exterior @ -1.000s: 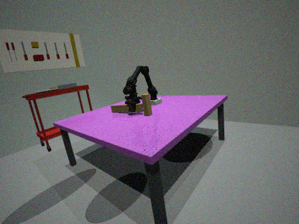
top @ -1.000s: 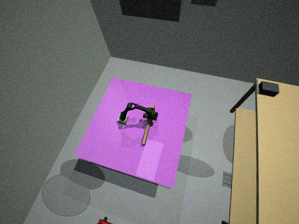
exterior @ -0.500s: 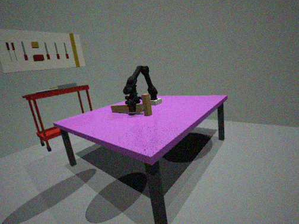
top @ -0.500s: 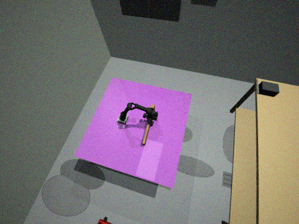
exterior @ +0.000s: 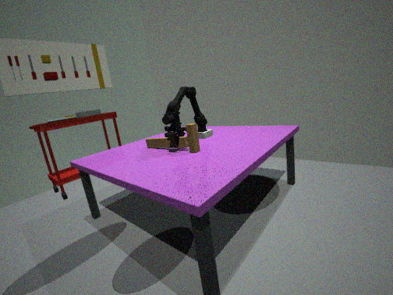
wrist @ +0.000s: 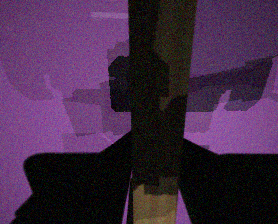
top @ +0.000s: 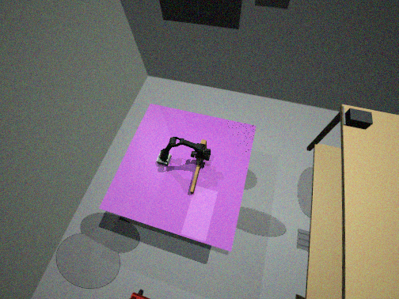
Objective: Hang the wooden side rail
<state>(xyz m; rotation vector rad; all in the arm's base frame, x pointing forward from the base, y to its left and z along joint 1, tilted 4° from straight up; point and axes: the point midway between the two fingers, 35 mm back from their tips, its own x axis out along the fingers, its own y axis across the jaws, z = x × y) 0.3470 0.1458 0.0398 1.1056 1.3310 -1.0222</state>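
My gripper tip is 20 mm past the wooden headboard post, 130 mm to the right of it and 40 mm below it.
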